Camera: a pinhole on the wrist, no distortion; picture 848 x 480 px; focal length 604.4 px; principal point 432.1 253.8 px. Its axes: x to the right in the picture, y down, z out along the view. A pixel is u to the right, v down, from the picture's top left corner.
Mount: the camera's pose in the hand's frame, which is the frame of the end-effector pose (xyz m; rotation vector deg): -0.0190 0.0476 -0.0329 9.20 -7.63 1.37
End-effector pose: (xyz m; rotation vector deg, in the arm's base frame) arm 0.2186 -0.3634 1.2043 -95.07 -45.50 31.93
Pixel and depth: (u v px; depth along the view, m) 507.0 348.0 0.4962
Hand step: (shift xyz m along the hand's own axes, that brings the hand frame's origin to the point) -0.0254 0.0448 0.4730
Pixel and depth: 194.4 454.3 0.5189
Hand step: -0.2947 0.1313 0.4745
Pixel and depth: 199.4 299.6 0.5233
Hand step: -0.2882 -0.0001 0.4583
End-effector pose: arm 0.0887 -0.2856 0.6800 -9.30 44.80 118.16
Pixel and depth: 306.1 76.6 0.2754
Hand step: -0.1090 -0.0772 0.2161
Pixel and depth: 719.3 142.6 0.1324
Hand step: 0.0269 0.0031 0.1012
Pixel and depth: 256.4 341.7 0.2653
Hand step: -0.1313 0.0420 0.2224
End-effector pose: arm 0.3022 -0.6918 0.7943 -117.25 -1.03 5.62
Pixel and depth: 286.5 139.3 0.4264
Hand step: -0.1736 -0.1021 0.3577
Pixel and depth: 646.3 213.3 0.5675
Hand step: 0.1077 -0.0787 0.5433
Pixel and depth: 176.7 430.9 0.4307
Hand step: -0.2598 0.1004 0.3840
